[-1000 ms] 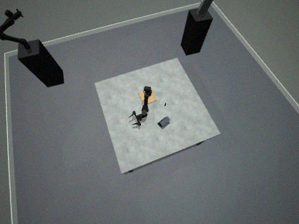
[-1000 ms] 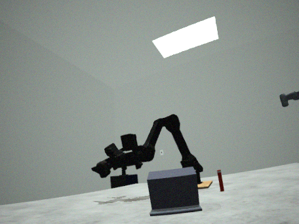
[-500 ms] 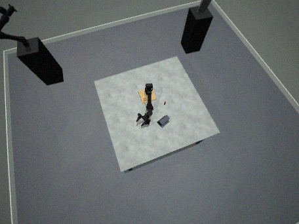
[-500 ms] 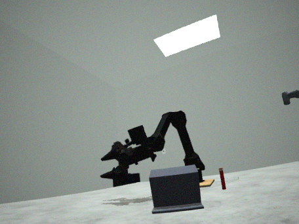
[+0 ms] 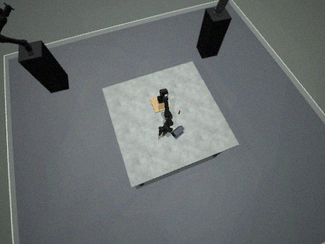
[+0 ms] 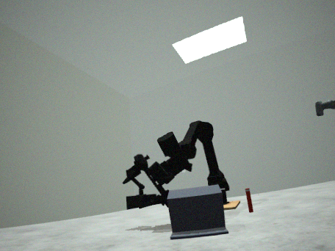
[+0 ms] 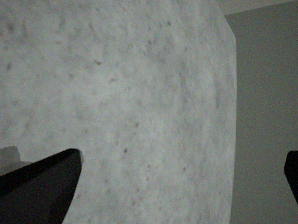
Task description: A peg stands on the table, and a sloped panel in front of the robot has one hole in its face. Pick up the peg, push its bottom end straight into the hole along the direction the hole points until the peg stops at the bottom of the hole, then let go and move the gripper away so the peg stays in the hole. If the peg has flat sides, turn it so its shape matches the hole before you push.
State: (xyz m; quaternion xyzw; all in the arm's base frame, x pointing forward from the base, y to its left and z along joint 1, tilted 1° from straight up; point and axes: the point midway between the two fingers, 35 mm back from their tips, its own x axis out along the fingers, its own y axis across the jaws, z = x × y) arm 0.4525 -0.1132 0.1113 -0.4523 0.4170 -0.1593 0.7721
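The blue-grey block is 20 mm behind my gripper tip, 200 mm to the left of it and 60 mm below it. Round my gripper tip: round red peg (250 mm behind, 300 mm to the left, 50 mm below).
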